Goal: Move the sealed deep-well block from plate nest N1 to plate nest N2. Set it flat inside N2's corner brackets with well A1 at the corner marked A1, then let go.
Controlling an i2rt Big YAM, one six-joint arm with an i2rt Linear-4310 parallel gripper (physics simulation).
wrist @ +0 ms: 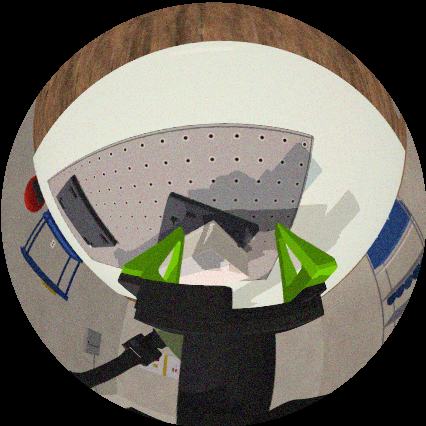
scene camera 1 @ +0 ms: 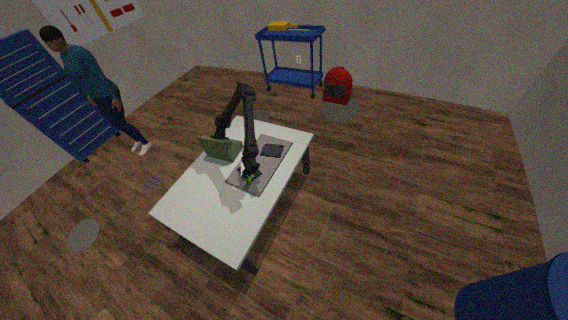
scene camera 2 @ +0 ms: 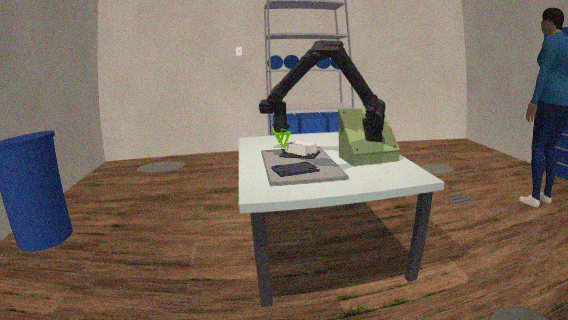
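Seen in the pictures: gripper, between the fingertips: (wrist: 229,229) (scene camera 1: 253,177) (scene camera 2: 281,145); arm's base, origin of its link: (scene camera 1: 219,138) (scene camera 2: 372,130).
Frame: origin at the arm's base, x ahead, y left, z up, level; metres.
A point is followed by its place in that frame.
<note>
The pale sealed block (scene camera 2: 301,147) {z -0.075, x 0.330, y -0.052 m} (wrist: 220,252) {z -0.074, x 0.381, y -0.148 m} rests on a dark plate nest (wrist: 197,212) {z -0.111, x 0.406, y -0.120 m} on the pegboard plate (scene camera 1: 270,167) {z -0.123, x 0.455, y -0.012 m} (scene camera 2: 330,175) {z -0.123, x 0.259, y 0.238 m} (wrist: 225,147) {z -0.123, x 0.479, y -0.151 m}. In the wrist view it is turned askew to that nest and reaches past its edge. The other dark nest (scene camera 1: 272,150) {z -0.112, x 0.390, y 0.131 m} (scene camera 2: 295,169) {z -0.111, x 0.385, y 0.166 m} (wrist: 86,215) {z -0.111, x 0.395, y 0.094 m} is empty. My gripper (scene camera 1: 248,178) {z -0.081, x 0.410, y -0.156 m} (scene camera 2: 283,144) {z -0.081, x 0.410, y -0.156 m} (wrist: 229,229) {z -0.081, x 0.410, y -0.156 m} is open, with its green fingers apart and nothing held. In the wrist view the block shows between and beyond the fingers; in scene camera 2 they are beside its left end. Nest labels and the A1 mark are not readable.
A green angled box (scene camera 1: 220,150) {z -0.010, x 0.082, y -0.091 m} (scene camera 2: 367,145) {z -0.054, x 0.046, y 0.062 m} stands on the white table (scene camera 1: 200,210) {z -0.136, x 0.190, y -0.512 m} (scene camera 2: 390,182) {z -0.136, x 0.040, y 0.348 m} near the arm's base. A person (scene camera 1: 90,70) (scene camera 2: 550,80) stands away from the table. A blue cart (scene camera 1: 291,36) and a blue bin (scene camera 2: 35,195) are on the floor.
</note>
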